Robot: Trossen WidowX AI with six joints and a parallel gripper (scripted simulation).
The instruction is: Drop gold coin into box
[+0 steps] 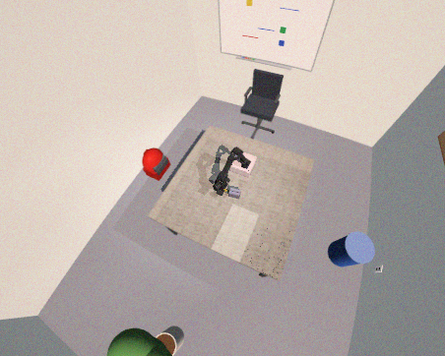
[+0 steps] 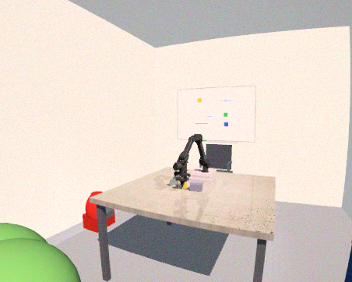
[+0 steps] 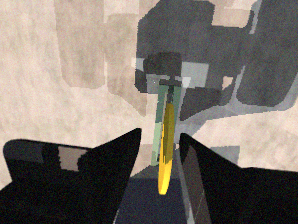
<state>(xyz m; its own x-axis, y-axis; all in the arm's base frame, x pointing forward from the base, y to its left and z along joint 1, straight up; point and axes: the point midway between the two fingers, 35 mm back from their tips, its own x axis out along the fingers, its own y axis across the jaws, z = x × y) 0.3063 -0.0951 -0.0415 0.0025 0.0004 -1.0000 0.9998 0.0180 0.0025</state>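
My gripper tip is 10 mm below the gold coin.
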